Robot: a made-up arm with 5 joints. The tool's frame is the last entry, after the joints.
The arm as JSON. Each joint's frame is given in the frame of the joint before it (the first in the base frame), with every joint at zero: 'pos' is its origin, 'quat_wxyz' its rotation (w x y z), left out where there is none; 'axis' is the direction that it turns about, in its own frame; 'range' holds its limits. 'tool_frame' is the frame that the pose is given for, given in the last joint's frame.
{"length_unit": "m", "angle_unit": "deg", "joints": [
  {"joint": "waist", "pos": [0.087, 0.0, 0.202], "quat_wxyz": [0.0, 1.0, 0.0, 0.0], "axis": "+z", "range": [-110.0, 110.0]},
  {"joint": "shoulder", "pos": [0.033, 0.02, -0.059], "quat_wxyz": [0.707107, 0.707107, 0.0, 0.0], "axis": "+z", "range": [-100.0, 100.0]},
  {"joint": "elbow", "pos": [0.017, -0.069, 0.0], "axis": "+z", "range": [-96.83, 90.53]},
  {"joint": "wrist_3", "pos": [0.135, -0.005, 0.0], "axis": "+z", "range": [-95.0, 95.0]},
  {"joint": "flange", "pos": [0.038, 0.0, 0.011], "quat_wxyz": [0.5, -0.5, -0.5, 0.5], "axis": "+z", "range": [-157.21, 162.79]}
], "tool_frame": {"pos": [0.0, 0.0, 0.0], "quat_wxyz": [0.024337, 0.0, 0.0, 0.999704]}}
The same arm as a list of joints. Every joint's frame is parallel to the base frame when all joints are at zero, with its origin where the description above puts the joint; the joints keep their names.
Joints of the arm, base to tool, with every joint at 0 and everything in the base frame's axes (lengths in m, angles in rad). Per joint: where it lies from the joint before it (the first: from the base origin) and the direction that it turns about. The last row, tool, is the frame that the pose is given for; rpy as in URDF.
waist: axis -z origin 0.087 0 0.202
shoulder: axis +y origin 0.033 -0.02 0.059
elbow: axis +y origin 0.017 0 0.069
wrist_3: axis +y origin 0.135 0 0.005
flange: axis -x origin 0.038 0.011 0
tool: origin 0 0 0 rpy 1.5708 -1.5221 -1.5708
Joint limits (rad, base to tool): -1.9199..1.9199 -1.7453..1.7453 -1.69..1.58 -1.6581..1.6581 -2.7438..2.8412

